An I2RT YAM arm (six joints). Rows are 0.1 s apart.
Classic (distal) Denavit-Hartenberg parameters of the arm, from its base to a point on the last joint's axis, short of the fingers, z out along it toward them. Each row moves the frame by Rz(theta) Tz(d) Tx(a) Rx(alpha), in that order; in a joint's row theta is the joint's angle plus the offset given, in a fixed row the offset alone. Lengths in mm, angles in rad.
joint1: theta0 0  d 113.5  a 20  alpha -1.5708
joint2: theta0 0  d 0  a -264  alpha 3.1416
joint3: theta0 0.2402  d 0  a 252.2  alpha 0
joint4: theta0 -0.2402  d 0  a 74  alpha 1.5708
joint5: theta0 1.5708  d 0  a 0  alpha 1.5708
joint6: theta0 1.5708  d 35.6  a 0  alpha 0
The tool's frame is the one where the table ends.
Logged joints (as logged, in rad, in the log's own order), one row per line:
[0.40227 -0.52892 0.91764 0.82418 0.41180 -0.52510]
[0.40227 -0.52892 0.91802 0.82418 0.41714 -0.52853]
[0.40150 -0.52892 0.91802 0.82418 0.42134 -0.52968]
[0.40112 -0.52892 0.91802 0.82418 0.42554 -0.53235]
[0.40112 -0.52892 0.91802 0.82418 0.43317 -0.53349]
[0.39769 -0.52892 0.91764 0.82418 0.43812 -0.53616]
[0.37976 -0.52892 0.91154 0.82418 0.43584 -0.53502]
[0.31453 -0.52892 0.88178 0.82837 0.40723 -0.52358]
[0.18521 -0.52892 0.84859 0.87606 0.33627 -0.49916]
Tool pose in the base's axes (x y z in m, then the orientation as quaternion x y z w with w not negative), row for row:
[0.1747 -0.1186 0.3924 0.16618 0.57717 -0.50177 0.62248]
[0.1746 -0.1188 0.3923 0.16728 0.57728 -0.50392 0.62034]
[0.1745 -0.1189 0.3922 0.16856 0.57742 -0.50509 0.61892]
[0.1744 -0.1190 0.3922 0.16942 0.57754 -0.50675 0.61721]
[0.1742 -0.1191 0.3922 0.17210 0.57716 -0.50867 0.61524]
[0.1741 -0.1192 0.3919 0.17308 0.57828 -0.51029 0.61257]
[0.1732 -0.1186 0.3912 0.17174 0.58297 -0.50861 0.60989]
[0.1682 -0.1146 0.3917 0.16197 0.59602 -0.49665 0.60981]
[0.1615 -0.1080 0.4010 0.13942 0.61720 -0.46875 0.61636]
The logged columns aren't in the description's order. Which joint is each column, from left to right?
Columns, left to right: joint4, joint1, joint2, joint3, joint5, joint6.
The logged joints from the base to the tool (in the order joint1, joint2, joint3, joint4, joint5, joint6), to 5 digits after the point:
[-0.52892 0.91764 0.82418 0.40227 0.41180 -0.52510]
[-0.52892 0.91802 0.82418 0.40227 0.41714 -0.52853]
[-0.52892 0.91802 0.82418 0.40150 0.42134 -0.52968]
[-0.52892 0.91802 0.82418 0.40112 0.42554 -0.53235]
[-0.52892 0.91802 0.82418 0.40112 0.43317 -0.53349]
[-0.52892 0.91764 0.82418 0.39769 0.43812 -0.53616]
[-0.52892 0.91154 0.82418 0.37976 0.43584 -0.53502]
[-0.52892 0.88178 0.82837 0.31453 0.40723 -0.52358]
[-0.52892 0.84859 0.87606 0.18521 0.33627 -0.49916]

